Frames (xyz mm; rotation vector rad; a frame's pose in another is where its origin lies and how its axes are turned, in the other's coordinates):
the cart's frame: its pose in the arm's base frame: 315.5 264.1 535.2 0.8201 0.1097 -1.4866
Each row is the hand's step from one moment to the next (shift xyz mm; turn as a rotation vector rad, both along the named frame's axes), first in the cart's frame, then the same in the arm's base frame.
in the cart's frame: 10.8 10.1 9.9 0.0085 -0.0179 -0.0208
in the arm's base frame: 6.5 -15.6 5.6 -0.0064 0.0064 -0.0272
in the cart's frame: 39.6 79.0 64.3 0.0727 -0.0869 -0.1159
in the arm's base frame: 50.0 -77.7 58.5 -0.0209 0.0132 -0.1602
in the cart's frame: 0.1 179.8 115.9 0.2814 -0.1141 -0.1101
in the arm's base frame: 114.3 -85.4 159.3 -0.0202 -0.1600 -0.2799
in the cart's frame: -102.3 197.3 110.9 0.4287 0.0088 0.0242
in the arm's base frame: 118.6 0.2 218.2 0.0547 -0.3706 -0.2101
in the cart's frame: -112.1 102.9 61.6 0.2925 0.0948 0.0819
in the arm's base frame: 52.5 46.9 148.3 0.0904 -0.2994 -0.0587
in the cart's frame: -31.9 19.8 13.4 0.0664 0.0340 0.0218
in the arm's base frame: 8.1 16.8 35.2 0.0305 -0.0713 -0.0058
